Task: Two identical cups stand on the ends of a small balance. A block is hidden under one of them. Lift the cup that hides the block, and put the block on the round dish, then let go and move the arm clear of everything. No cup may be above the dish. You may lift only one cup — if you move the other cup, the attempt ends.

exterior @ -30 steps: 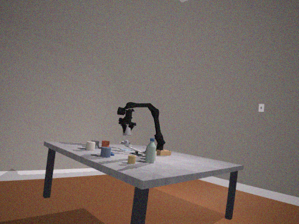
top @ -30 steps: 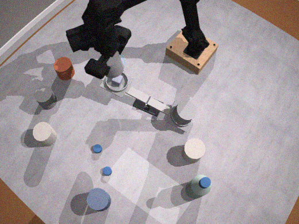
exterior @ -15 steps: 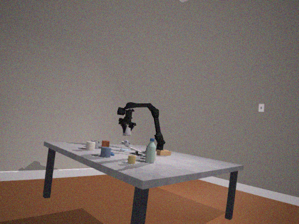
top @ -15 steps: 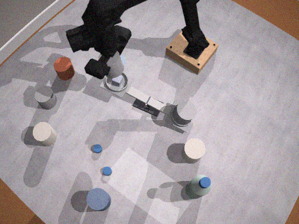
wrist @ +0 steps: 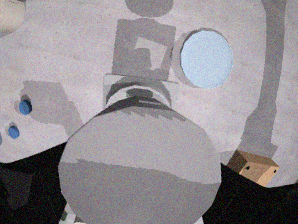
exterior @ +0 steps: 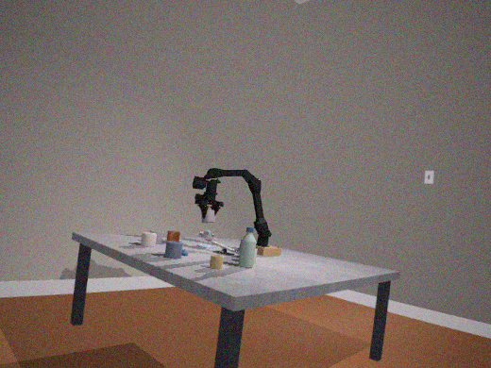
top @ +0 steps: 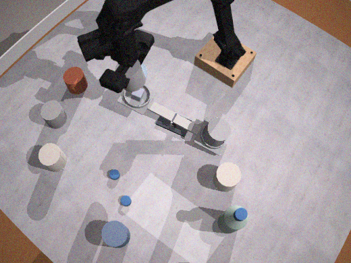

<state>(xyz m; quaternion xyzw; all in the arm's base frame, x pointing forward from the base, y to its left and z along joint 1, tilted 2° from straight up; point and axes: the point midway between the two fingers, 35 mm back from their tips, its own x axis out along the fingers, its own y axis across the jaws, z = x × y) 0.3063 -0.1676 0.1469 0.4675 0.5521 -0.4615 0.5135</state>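
Right now the grey block is 1 cm to the left of my gripper tip and 8 cm below it. Round my gripper tip: balance beam (2 cm behind, 13 cm to the left, 13 cm below); then orange cylinder (4 cm ahead, 21 cm to the right, 13 cm below); then round light-blue dish (10 cm behind, 9 cm to the right, 17 cm below).
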